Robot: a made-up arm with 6 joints.
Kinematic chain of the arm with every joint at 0, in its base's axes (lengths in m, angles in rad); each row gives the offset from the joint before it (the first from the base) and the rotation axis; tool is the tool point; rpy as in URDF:
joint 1: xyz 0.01 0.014 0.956 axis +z
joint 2: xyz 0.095 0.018 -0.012 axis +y
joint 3: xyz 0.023 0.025 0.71 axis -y
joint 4: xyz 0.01 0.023 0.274 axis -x
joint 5: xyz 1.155 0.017 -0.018 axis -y
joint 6: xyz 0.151 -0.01 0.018 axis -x
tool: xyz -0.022 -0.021 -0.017 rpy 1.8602 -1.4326 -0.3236
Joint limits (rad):
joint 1: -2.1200..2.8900
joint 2: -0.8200..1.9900
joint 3: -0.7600..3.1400
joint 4: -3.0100..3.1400
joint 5: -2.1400..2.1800
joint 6: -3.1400..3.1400
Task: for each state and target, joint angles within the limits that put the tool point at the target. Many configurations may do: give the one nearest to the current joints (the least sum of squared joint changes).
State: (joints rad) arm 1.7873 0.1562 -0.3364 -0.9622 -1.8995 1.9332
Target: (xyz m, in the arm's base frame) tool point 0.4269 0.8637 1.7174
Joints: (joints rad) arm 0.9297 -0.4853 -0.5135 -0.8060 -2.0652 1.8954
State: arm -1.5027 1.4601 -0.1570 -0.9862 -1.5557 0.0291
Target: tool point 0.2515 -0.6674 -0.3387
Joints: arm -1.4837 1.6774 -0.1304 -0.9972 -1.5121 0.0352
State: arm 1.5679 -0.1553 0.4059 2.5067 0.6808 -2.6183
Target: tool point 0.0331 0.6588 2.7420
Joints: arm 1.4114 -0.1875 0.6895 2.5186 0.5730 -2.5980
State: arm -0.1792 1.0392 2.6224 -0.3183 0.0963 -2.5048
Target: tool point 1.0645 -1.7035 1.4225
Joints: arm -1.0680 1.6251 1.8237 -0.3177 0.0408 -2.5008
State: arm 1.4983 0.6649 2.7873 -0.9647 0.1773 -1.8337
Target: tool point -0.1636 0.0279 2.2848
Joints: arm 0.8748 1.0612 3.1144 -1.0376 -0.4388 -1.7823
